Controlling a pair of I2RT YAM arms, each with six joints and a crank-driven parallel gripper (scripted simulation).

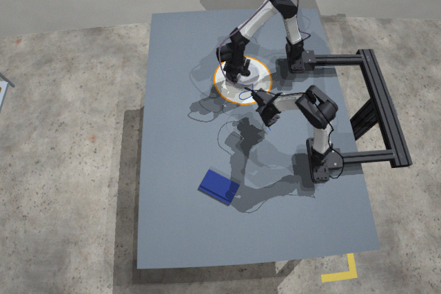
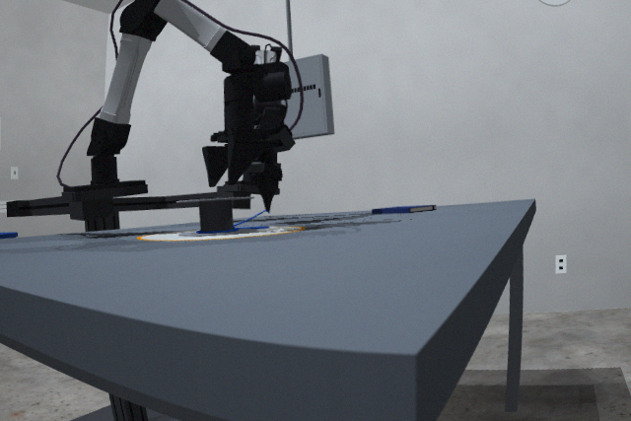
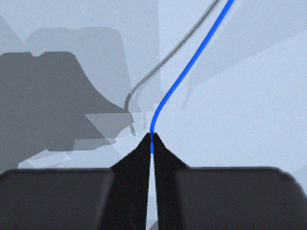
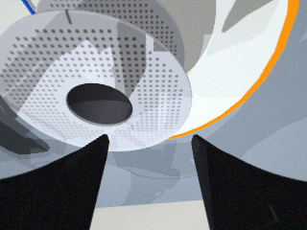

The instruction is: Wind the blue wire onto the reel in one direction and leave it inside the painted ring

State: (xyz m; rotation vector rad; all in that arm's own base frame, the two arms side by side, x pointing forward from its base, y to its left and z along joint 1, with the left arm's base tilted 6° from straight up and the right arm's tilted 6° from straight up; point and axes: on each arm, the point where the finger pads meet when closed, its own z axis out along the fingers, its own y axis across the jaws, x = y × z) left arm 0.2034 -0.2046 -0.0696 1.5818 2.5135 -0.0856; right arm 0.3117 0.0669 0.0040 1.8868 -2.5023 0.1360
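Right now the perforated reel is 60 mm below my right hand, 40 mm behind it and 20 mm to the left of it. Round my right hand: orange painted ring 90 mm below, 30 mm behind, 20 mm to the left; blue book 610 mm to the left, 140 mm ahead, 90 mm below.
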